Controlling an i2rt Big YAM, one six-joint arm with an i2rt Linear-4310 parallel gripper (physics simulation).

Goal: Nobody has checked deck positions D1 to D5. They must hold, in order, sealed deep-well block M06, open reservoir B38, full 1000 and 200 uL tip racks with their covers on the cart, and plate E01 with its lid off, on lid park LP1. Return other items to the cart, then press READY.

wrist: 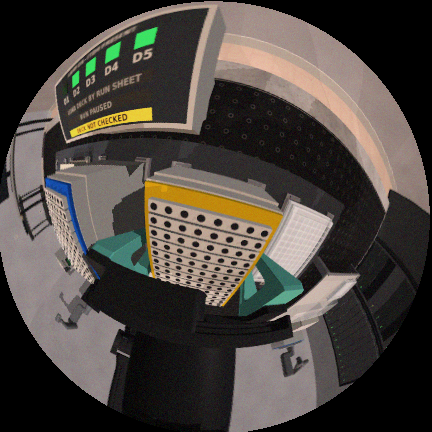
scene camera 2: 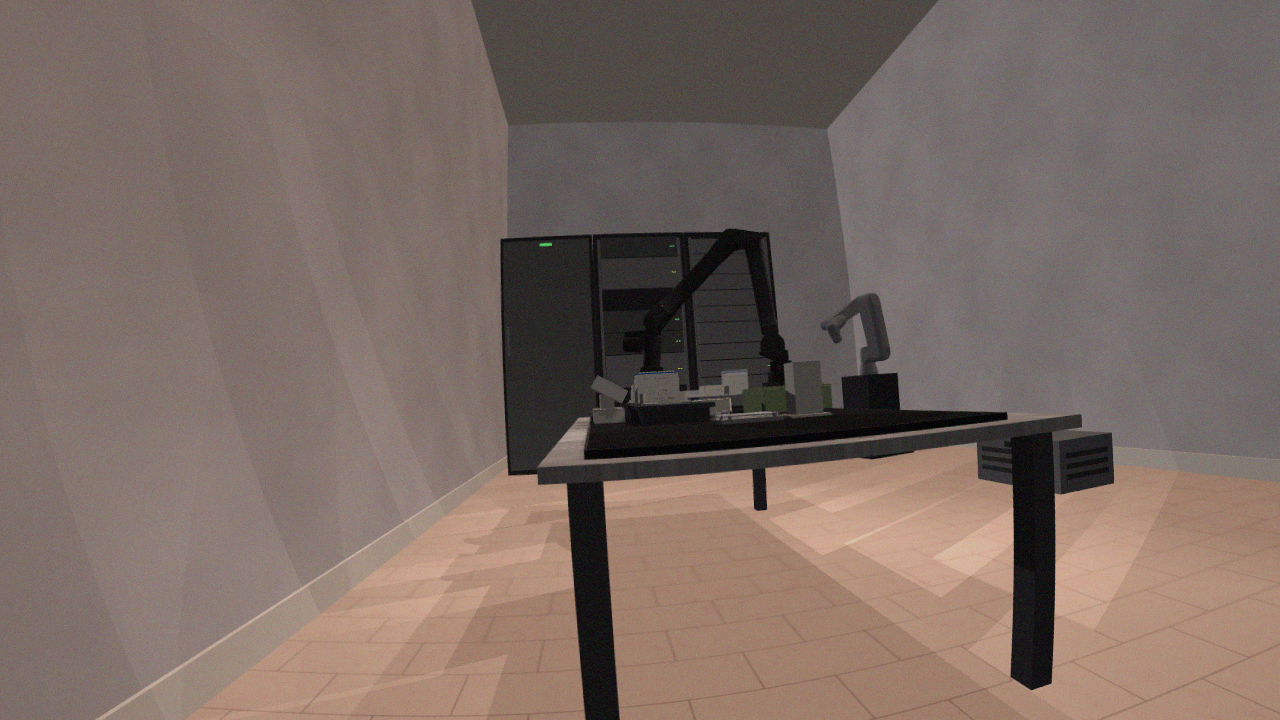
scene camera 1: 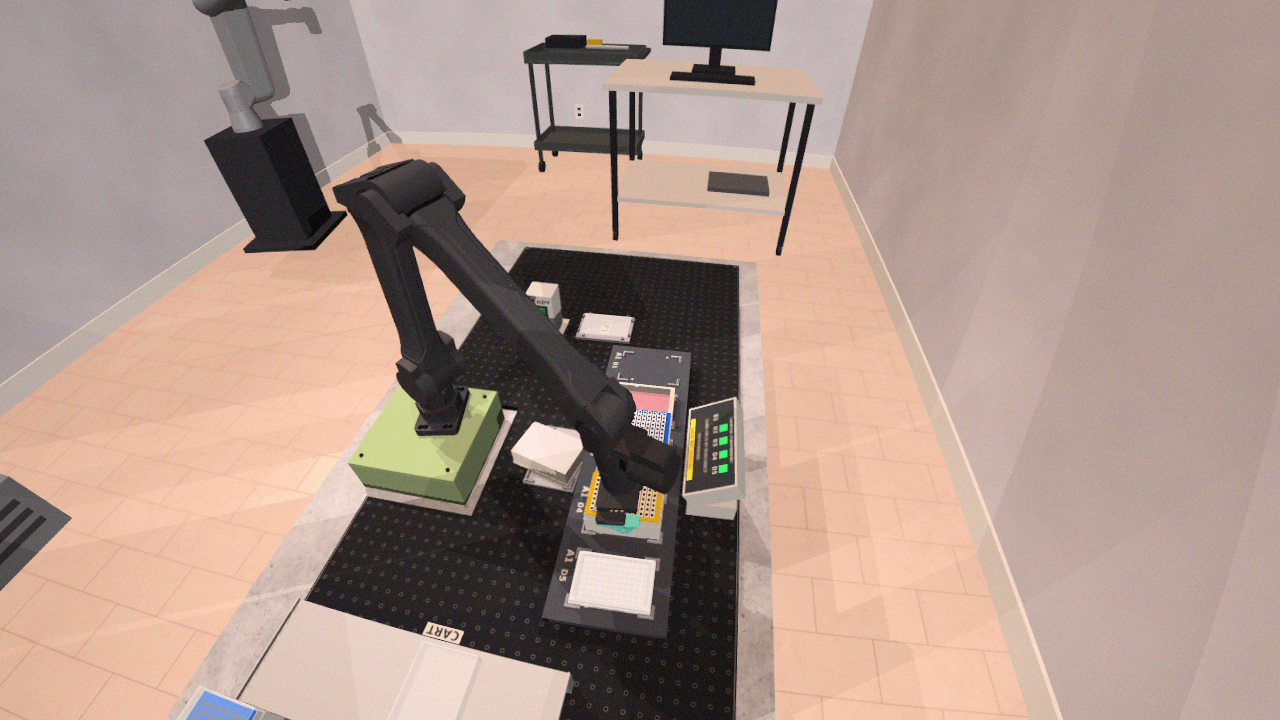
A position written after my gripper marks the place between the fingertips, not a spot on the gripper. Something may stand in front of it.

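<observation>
There is a pink plate (scene camera 1: pixel 647 397) that I can see, and a cart tray (wrist: pixel 326 284) too. My own gripper (scene camera 1: pixel 628 509), (wrist: pixel 203 234) is visible to me in scene camera 1 and in the wrist view.
</observation>
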